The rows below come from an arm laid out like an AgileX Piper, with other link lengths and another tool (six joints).
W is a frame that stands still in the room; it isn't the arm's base.
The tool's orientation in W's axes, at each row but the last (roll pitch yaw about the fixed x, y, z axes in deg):
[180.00 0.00 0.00]
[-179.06 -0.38 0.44]
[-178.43 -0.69 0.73]
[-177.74 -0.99 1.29]
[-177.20 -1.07 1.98]
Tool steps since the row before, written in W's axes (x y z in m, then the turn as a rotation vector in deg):
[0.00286 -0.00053 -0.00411 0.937 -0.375 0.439]
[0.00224 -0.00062 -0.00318 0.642 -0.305 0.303]
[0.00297 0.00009 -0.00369 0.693 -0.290 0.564]
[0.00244 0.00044 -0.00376 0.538 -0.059 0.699]
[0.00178 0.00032 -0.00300 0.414 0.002 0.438]
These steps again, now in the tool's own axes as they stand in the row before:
[0.00286 0.00053 0.00411 0.937 0.375 -0.439]
[0.00221 0.00069 0.00318 0.642 0.305 -0.304]
[0.00293 0.00005 0.00373 0.696 0.283 -0.564]
[0.00238 -0.00023 0.00381 0.549 0.044 -0.692]
[0.00173 -0.00011 0.00304 0.422 -0.009 -0.430]

